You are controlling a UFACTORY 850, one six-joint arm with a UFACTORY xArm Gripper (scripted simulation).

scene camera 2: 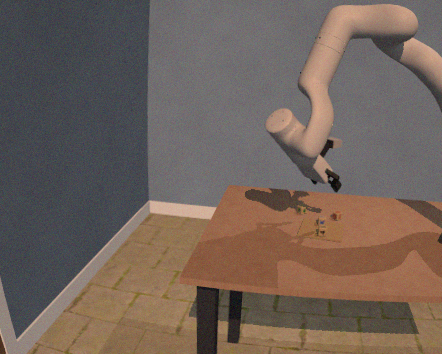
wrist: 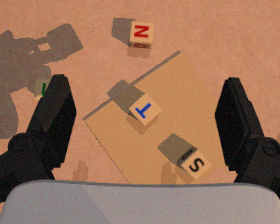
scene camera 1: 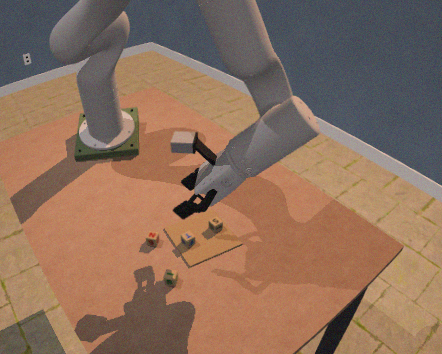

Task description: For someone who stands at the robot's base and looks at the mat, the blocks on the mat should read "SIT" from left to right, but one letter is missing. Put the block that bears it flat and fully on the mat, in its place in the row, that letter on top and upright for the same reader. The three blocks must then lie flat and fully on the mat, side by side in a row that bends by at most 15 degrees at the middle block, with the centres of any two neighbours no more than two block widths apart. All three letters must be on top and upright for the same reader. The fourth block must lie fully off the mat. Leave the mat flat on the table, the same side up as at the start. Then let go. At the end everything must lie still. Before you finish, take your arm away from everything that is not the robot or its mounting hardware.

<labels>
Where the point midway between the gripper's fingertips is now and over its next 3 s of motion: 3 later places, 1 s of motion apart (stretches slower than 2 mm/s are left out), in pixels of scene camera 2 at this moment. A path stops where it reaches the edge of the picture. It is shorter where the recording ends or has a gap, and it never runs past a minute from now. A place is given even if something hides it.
My gripper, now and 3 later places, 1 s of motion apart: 327, 184; 320, 177; 309, 179; 305, 174
</labels>
